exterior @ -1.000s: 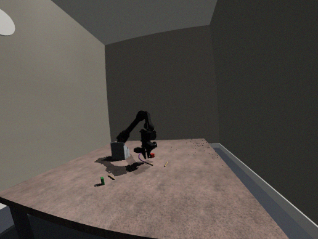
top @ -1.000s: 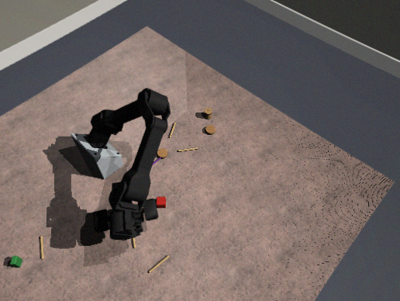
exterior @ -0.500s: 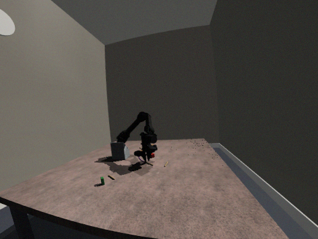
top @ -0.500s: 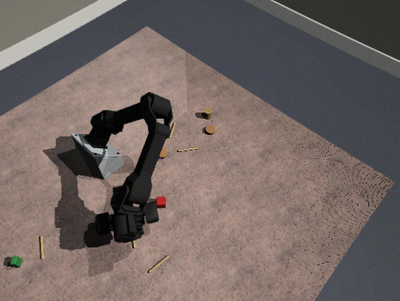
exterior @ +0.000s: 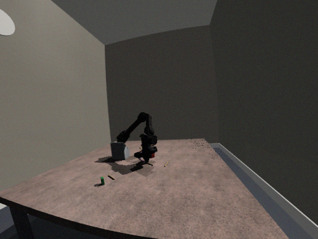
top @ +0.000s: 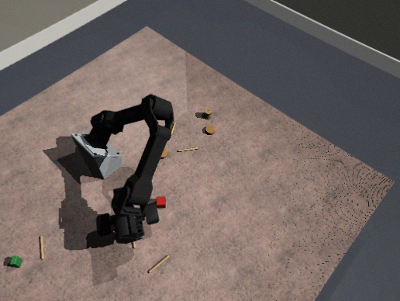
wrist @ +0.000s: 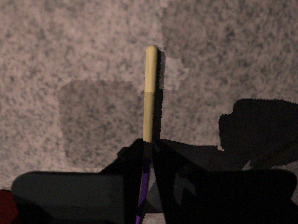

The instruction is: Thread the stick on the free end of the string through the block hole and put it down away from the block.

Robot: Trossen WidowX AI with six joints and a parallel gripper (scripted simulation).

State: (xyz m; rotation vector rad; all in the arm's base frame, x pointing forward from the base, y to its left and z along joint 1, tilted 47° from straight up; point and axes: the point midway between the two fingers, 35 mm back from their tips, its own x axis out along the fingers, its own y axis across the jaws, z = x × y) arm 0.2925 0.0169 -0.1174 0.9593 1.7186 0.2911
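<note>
Right now my gripper tip is 13 cm to the right of the small red block, 1 cm below it and 1 cm past it. From my gripper tip the other things lie so: green block 32 cm to the right, 14 cm behind, 2 cm above; then thin wooden stick 1 cm to the right, 1 cm ahead; then round wooden button 26 cm to the left, 17 cm behind, 1 cm above.
</note>
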